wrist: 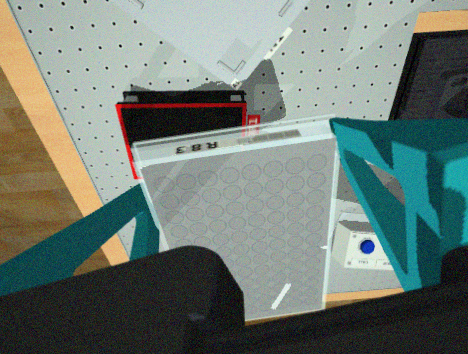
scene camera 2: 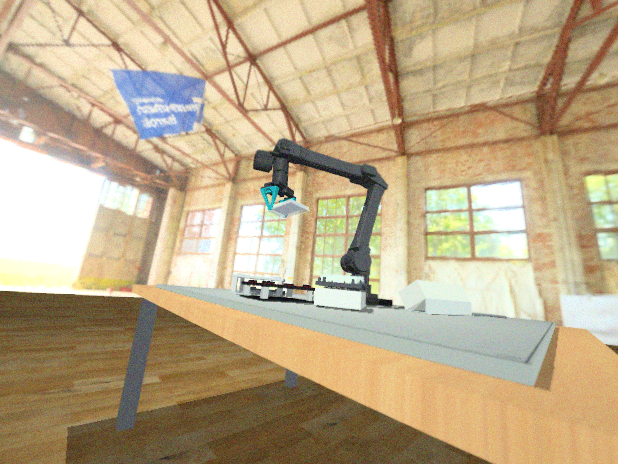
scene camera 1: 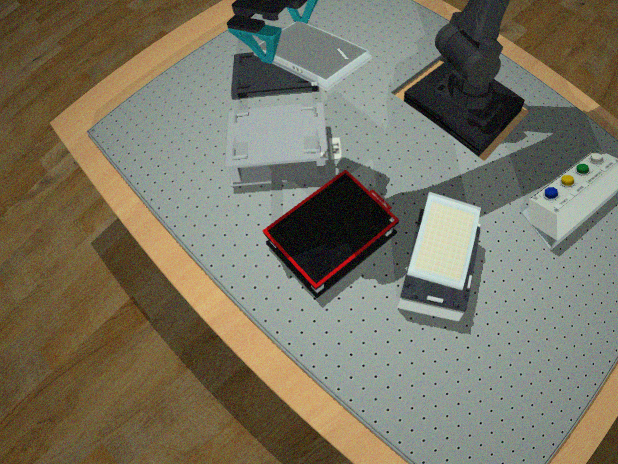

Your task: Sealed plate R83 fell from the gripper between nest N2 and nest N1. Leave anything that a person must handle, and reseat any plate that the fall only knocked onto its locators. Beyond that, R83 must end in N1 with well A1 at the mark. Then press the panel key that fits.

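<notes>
My gripper is shut on the clear-lidded plate R83, held by its sides high above the table. Its R83 label faces the top of the wrist view. A pale grey raised nest with corner locators stands empty; its tag is too small to read. A dark flat nest lies behind it, partly hidden by the plate. A cream-welled plate lies on a dark-topped white block. The key panel has blue, yellow, green and white keys.
A black tray with a red rim stands between the pale nest and the white block. The arm's black base stands at the back right. The table's wooden edge runs along the left.
</notes>
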